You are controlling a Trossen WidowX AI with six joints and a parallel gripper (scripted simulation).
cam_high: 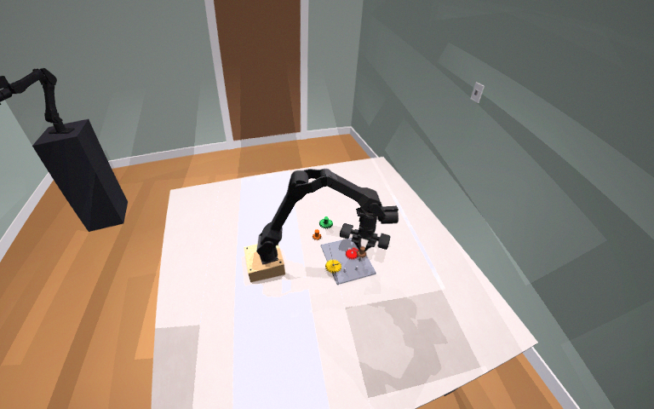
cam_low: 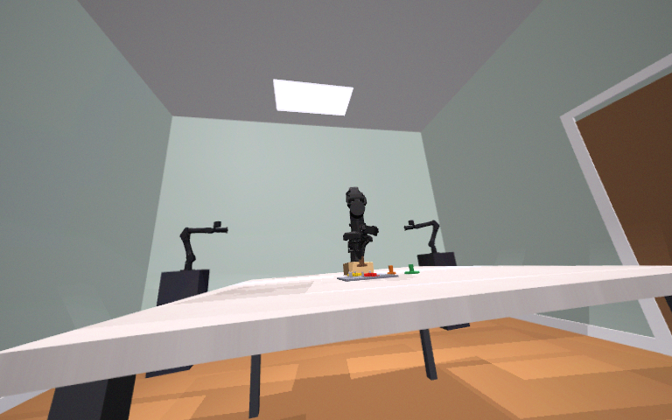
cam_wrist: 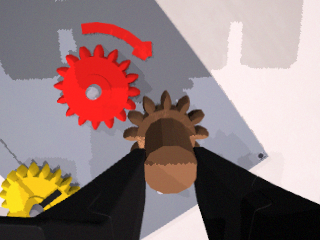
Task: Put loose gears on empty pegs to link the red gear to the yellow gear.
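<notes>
The red gear lies 60 mm below my gripper tip, 40 mm to the left of it and 20 mm behind it. From my gripper tip the other things lie so: small orange gear (190 mm to the left, 120 mm behind, 60 mm below); brown gear (10 mm below); grey board (70 mm below, 40 mm behind, 30 mm to the left).
</notes>
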